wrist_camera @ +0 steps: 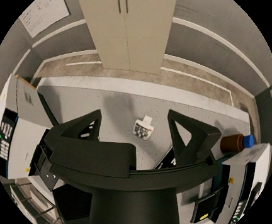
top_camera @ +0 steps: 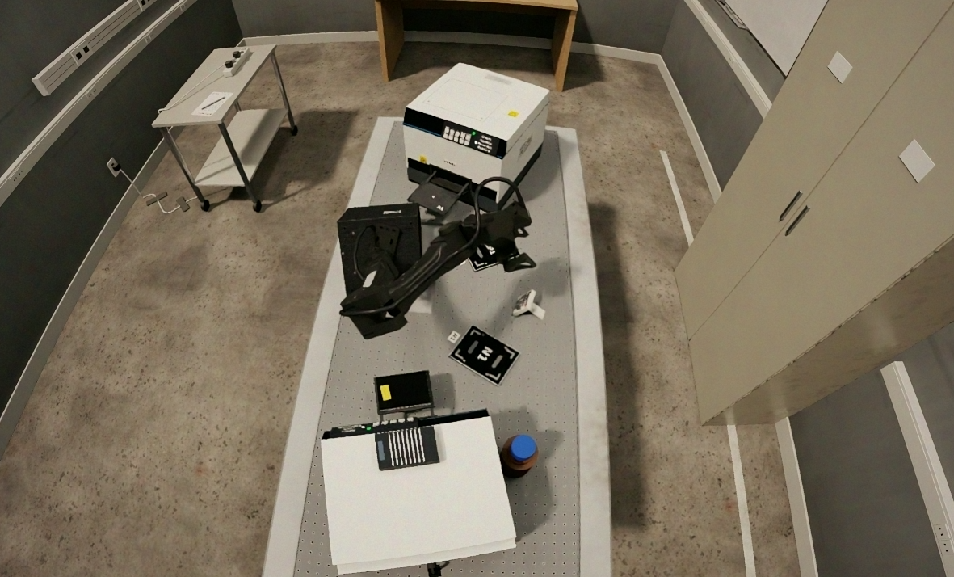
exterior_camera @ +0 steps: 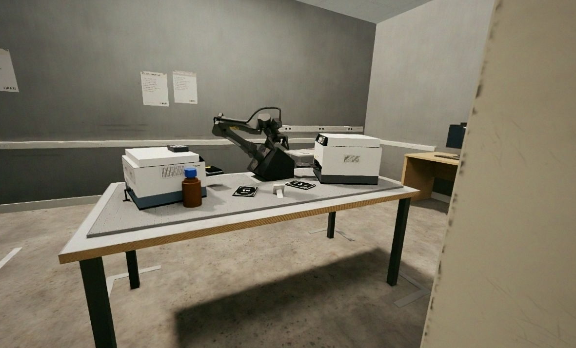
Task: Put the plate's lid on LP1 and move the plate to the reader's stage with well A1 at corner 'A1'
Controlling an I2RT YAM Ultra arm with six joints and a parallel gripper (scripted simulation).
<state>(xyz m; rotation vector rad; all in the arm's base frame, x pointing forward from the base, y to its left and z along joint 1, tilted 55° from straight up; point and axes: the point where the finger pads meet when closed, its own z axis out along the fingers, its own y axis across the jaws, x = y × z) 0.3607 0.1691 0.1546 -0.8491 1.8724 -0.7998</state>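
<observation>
The black plate is 280 mm behind my hand, 350 mm to the right of it and 150 mm below it. Also, from my hand: well plate 280 mm behind, 350 mm to the right, 160 mm below; then blue-capped bottle 20 mm ahead, 480 mm to the right, 150 mm below.
</observation>
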